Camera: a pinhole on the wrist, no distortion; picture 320 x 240 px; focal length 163.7 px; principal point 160.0 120.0 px. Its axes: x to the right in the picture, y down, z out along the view. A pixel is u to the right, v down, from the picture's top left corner.
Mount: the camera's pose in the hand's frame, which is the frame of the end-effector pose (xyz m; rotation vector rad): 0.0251 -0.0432 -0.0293 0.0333 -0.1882 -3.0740
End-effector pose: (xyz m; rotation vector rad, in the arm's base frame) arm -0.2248 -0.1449 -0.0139 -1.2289 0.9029 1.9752
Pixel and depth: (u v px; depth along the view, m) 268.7 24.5 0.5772
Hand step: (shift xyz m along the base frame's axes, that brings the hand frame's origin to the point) -0.3653 0.1515 0.5966
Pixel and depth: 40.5 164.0 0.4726
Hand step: -0.2833 0.4822 -0.2036
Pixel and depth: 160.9 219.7 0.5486
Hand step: -0.0334 0.6290 0.0893
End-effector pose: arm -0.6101 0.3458 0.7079 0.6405 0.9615 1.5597
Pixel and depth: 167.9 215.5 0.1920
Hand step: 0.2093 0.0618 -0.0230
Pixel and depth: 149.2 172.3 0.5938
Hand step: 0.5501 0.2001 0.1629
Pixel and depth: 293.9 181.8 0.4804
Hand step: 0.5590 -0.2442 0.1156
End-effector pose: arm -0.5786 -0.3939 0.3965 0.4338 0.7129 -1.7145
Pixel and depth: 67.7 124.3 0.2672
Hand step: -0.0327 -0.2816 0.0747
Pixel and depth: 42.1 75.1 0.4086
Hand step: 0.0817 -0.4848 0.0540
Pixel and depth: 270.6 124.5 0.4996
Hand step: 0.1050 -0.0653 0.5507
